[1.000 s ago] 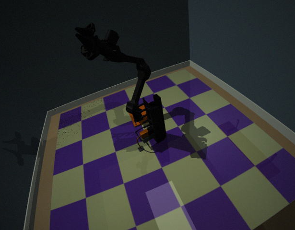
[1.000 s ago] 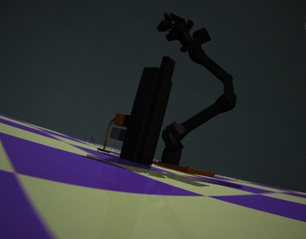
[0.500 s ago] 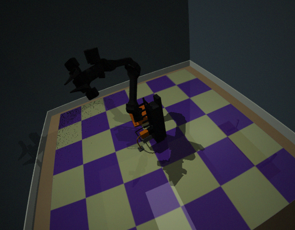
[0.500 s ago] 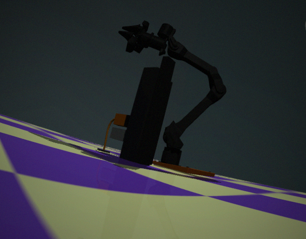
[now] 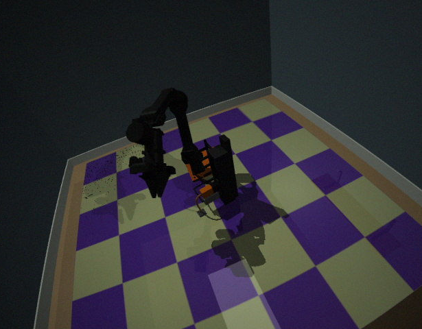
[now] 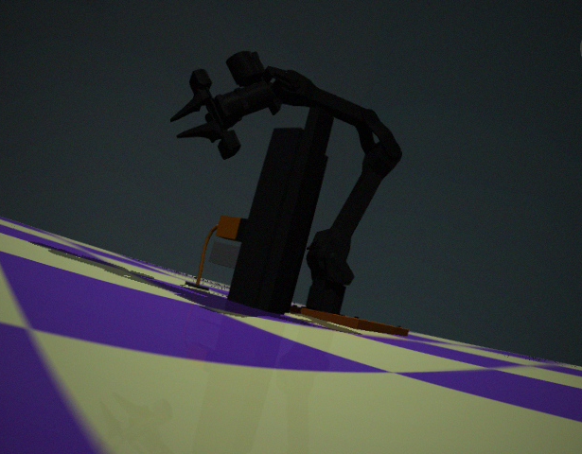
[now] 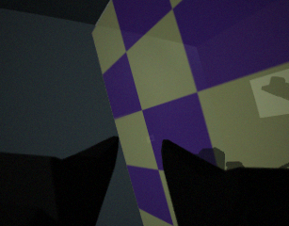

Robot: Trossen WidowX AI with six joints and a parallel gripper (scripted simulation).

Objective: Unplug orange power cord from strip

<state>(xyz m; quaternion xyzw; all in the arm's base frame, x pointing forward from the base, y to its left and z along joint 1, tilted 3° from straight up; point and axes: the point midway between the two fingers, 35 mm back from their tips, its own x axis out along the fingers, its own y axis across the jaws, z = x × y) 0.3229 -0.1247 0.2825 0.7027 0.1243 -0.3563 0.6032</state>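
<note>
Right now the orange plug is 110 mm behind my gripper tip, 170 mm to the left of it and 150 mm below it.
</note>
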